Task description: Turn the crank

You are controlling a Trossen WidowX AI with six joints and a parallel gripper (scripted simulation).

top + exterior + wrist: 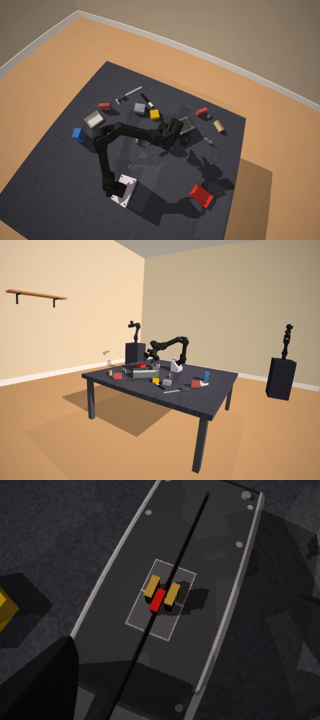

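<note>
Now: gripper tip 11 cm to the right of the brown crank handle, 11 cm past it and 7 cm above it. From my gripper tip the other things lie so: grey block: 28 cm to the left, 12 cm below, 12 cm ahead; then yellow block: 17 cm to the left, 12 cm below, 12 cm ahead; then red pointer: 6 cm below, 3 cm ahead.
</note>
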